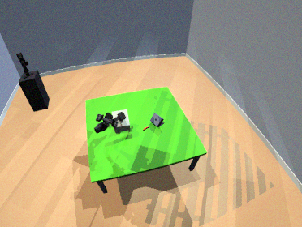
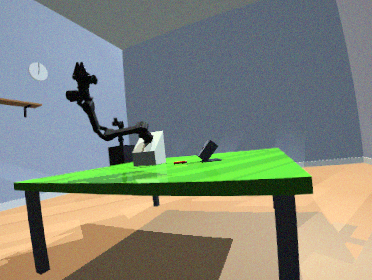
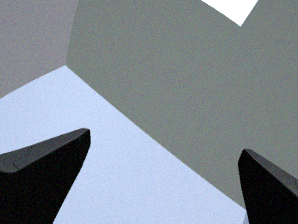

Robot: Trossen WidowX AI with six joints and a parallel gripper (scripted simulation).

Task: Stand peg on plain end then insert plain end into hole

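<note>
My gripper tip is 44 cm short of the red peg, 31 cm to the right of it and 62 cm above it. Round my gripper tip: sloped panel: 58 cm ahead, 35 cm to the left, 57 cm below.
</note>
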